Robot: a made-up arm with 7 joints. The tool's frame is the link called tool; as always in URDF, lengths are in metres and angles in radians.
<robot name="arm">
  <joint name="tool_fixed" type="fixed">
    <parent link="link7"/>
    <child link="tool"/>
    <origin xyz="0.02 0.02 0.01" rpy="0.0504 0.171 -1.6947"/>
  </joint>
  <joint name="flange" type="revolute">
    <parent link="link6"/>
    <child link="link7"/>
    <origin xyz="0.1 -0.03 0.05" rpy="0 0 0"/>
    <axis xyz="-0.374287 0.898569 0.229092"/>
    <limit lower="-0.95" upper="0.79" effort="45" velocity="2.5"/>
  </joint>
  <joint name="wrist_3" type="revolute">
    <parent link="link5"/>
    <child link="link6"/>
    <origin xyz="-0.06 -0.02 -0.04" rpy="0 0 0"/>
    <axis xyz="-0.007 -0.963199 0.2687"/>
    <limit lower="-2.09" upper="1.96" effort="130" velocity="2"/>
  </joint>
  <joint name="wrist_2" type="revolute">
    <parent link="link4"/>
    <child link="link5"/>
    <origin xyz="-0.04 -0.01 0" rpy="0 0 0"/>
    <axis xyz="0 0 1"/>
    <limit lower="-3.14" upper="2.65" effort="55" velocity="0.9"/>
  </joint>
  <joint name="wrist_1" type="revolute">
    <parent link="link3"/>
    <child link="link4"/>
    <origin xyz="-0.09 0.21 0.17" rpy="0 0 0"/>
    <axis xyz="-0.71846 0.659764 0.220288"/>
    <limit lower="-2.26" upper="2.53" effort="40" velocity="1.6"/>
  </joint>
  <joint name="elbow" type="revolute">
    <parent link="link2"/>
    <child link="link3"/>
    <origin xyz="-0.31 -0.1 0.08" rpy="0 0 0"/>
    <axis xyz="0 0 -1"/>
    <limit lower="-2.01" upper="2.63" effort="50" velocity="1.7"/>
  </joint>
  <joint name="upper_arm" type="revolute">
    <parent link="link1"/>
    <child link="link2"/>
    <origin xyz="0.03 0.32 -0.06" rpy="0 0 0"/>
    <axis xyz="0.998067 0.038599 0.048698"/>
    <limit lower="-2.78" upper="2.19" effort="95" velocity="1.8"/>
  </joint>
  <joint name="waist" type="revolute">
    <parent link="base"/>
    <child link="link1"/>
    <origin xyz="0.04 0.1 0.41" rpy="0 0 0"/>
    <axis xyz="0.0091 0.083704 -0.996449"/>
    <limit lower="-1.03" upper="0.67" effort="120" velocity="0.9"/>
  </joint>
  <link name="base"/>
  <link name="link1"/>
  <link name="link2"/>
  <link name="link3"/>
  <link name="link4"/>
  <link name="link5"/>
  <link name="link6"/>
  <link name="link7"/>
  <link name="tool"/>
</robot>
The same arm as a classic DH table. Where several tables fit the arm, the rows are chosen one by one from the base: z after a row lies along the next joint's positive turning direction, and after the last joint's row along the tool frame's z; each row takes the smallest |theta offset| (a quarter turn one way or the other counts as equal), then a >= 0, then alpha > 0; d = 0 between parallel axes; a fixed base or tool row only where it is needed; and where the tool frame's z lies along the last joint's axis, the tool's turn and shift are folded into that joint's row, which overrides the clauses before.
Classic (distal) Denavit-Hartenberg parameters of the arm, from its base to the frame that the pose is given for. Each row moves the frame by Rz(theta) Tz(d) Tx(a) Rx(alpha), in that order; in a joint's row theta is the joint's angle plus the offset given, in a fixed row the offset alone. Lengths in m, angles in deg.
base (fixed): theta offset -6.2; d 1.6377; a 0.029; alpha -175.17
waist: theta offset 81.38; d 1.3205; a -0.3123; alpha 92.08
upper_arm: theta offset -4.78; d -0.2714; a 0.0879; alpha -92.79
elbow: theta offset 44.78; d -0.2182; a -0.0938; alpha -102.73
wrist_1: theta offset 0; d 0.2368; a 0.0344; alpha -77.27
wrist_2: theta offset -47.86; d -0.0508; a 0.0599; alpha -74.41
wrist_3: theta offset 39.54; d 0.019; a -0.1029; alpha 143.26
flange: theta offset 31.65; d -0.0423; a -0.0269; alpha -83.91
tool (fixed): theta offset 61.29; d 0.0039; a 0; alpha 0
Joint limits (deg, base to tool): -59.01..38.39 -159.28..125.48 -115.16..150.69 -129.49..144.96 -179.91..151.83 -119.75..112.3 -54.43..45.26

